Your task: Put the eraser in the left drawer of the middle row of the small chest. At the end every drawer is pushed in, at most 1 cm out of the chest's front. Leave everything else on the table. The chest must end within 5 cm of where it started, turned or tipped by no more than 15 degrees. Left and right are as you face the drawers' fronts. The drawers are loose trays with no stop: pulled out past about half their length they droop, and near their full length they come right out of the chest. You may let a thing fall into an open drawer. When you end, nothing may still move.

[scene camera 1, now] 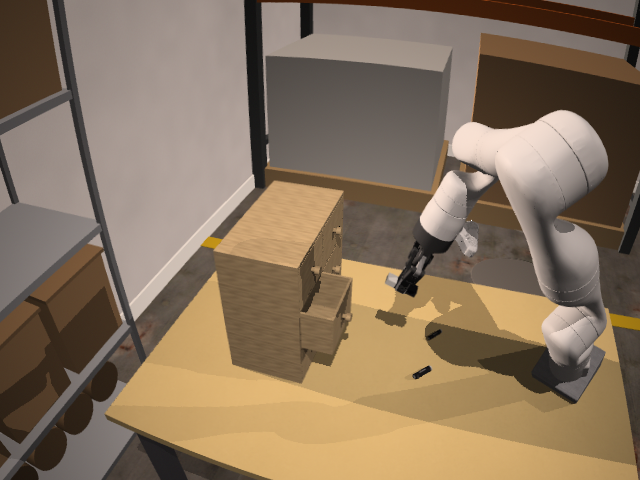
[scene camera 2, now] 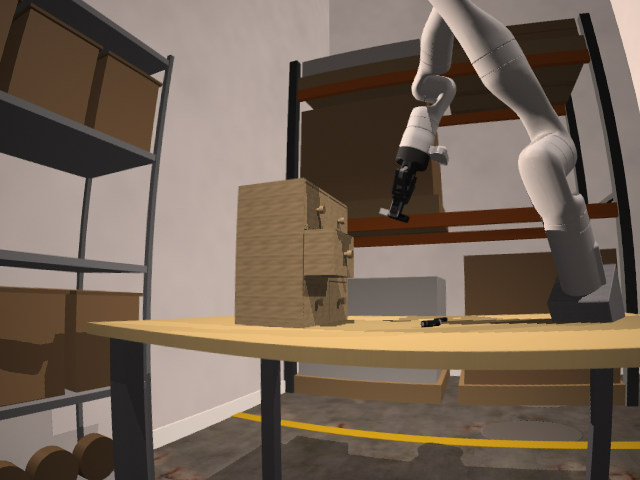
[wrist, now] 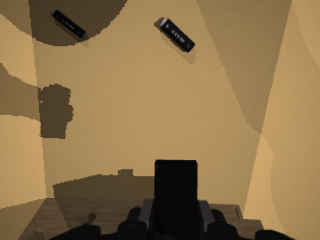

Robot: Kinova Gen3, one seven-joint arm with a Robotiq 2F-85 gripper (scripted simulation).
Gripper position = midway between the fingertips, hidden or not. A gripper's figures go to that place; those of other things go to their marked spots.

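Scene:
My gripper (scene camera 2: 393,217), 0.88 m from the lens. Wooden chest (scene camera 2: 269,272), 0.86 m from the lens. Drawer (scene camera 2: 326,251), 0.81 m from the lens.

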